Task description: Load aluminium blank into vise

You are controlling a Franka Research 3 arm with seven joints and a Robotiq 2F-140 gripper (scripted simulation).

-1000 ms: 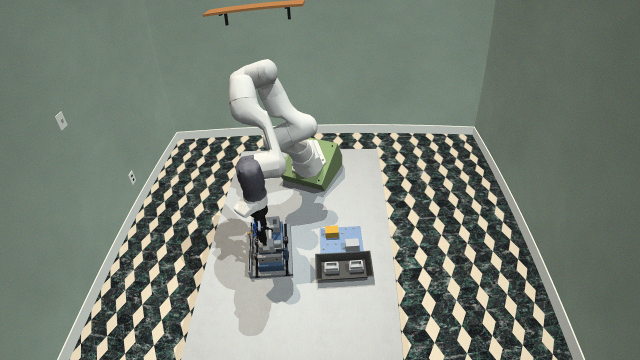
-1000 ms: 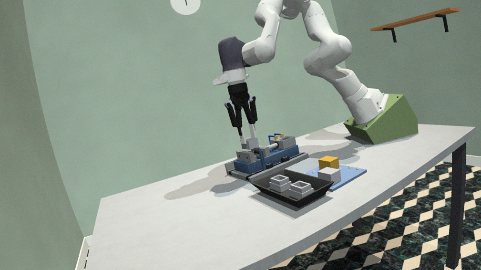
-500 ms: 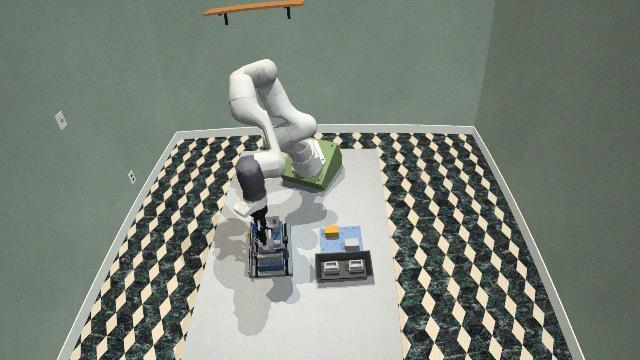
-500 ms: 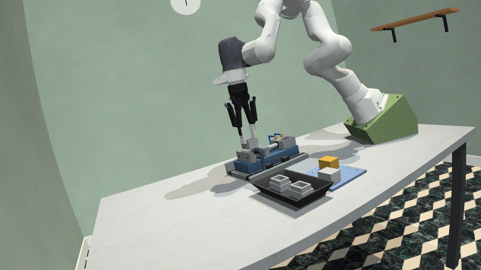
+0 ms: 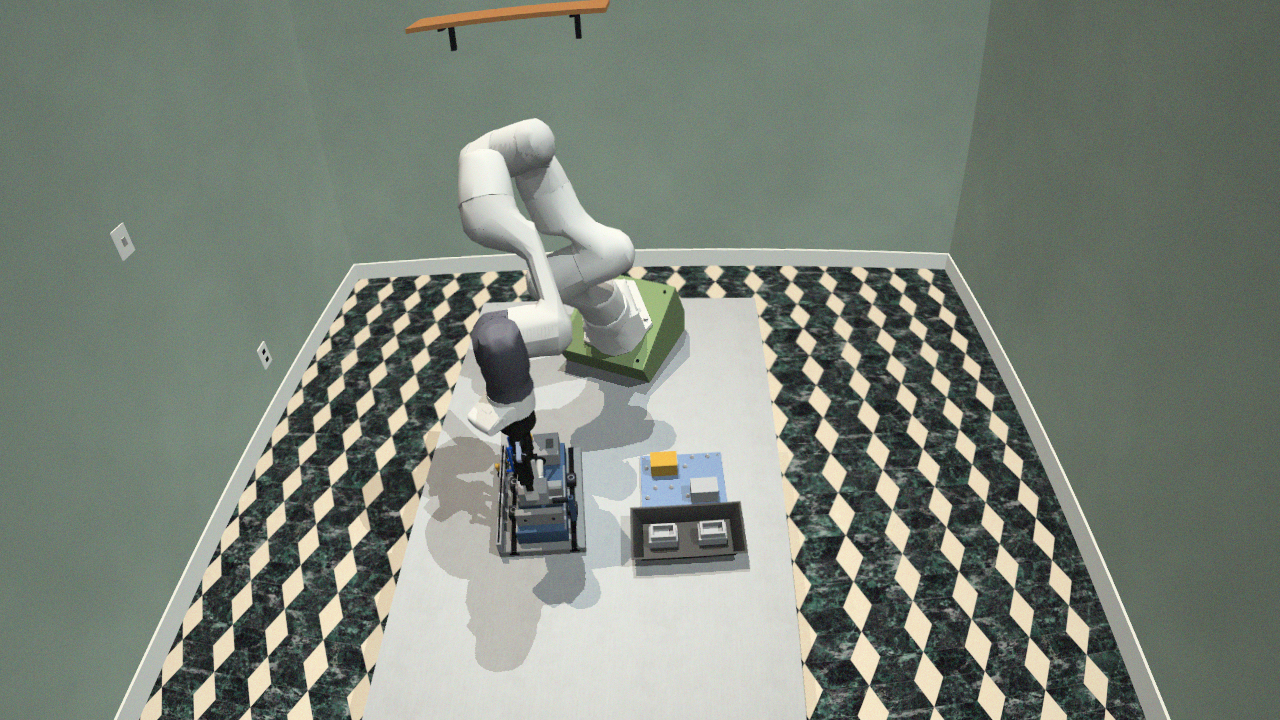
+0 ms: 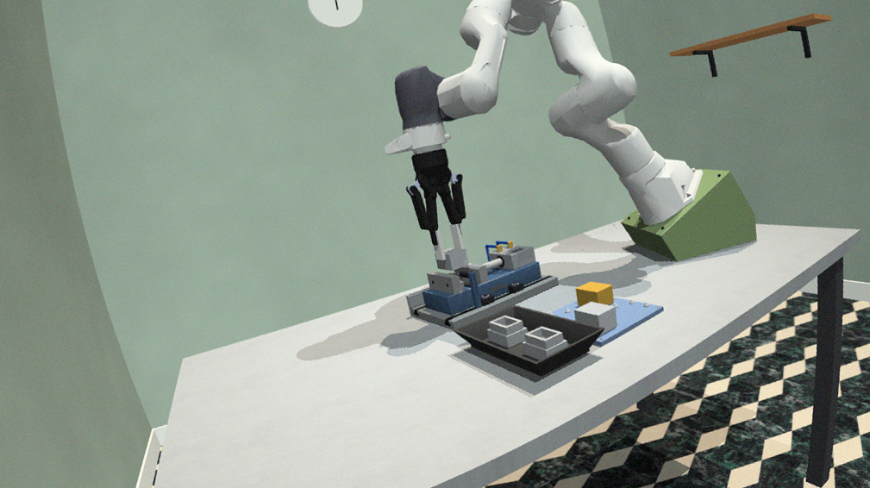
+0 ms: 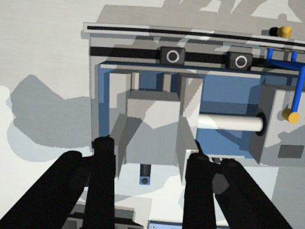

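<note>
Now: the aluminium blank 40 mm below my hand. The rest, counted from my hand: hose block: 160 mm behind, 20 mm to the left, 80 mm below; then white rod: 90 mm behind, 10 mm to the left, 80 mm below; then vise: 70 mm behind, 10 mm to the left, 120 mm below.
</note>
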